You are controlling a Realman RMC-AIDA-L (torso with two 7-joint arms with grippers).
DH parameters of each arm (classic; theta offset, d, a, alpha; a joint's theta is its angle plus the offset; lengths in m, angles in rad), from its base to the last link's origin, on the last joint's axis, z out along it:
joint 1: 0 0.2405 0 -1.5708
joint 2: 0 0 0 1.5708
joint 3: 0 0.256 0 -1.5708
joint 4: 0 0 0 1.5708
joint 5: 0 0.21 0 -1.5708
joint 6: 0 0 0 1.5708
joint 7: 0 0.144 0 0
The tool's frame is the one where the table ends.
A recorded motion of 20 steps. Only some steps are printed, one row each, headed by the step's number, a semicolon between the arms.
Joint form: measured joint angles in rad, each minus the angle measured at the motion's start. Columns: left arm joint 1, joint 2, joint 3, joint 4, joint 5, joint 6, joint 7; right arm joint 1, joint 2, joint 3, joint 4, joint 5, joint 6, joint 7.
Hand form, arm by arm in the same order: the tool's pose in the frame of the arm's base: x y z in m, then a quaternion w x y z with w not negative. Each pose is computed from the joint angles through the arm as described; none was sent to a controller.
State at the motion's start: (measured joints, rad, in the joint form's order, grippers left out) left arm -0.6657 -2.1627 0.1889 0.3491 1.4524 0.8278 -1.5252; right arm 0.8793 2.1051 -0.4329 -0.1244 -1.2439 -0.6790 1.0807
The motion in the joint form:
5: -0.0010 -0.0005 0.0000 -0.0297 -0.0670 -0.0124 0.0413; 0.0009 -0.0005 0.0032 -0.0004 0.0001 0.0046 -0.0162
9: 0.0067 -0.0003 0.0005 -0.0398 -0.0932 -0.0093 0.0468; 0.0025 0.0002 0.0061 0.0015 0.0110 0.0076 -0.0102
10: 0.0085 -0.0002 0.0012 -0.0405 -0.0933 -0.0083 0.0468; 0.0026 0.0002 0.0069 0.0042 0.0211 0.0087 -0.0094
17: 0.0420 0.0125 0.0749 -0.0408 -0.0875 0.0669 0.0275; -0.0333 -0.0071 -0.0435 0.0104 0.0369 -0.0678 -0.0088
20: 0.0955 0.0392 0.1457 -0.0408 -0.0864 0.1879 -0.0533; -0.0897 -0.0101 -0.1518 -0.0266 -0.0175 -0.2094 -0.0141
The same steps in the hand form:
5: -0.3193 0.4076 0.0152 0.42651 -0.50095 -0.57890 -0.48168; 0.2409 0.4580 -0.0274 0.43599 -0.68499 0.46013 0.35914
9: -0.3224 0.4048 0.0150 0.42721 -0.49023 -0.58293 -0.48719; 0.2409 0.4584 -0.0273 0.43560 -0.67895 0.46614 0.36330
10: -0.3229 0.4042 0.0148 0.42714 -0.49011 -0.58327 -0.48697; 0.2413 0.4584 -0.0272 0.43576 -0.67493 0.46985 0.36581
17: -0.3199 0.3972 0.0148 0.40586 -0.52308 -0.56710 -0.48996; 0.2460 0.4491 -0.0262 0.42381 -0.68650 0.45469 0.37730
20: -0.3212 0.3835 0.0224 0.36491 -0.53932 -0.55946 -0.51281; 0.2427 0.4327 -0.0278 0.39142 -0.74410 0.38923 0.37630

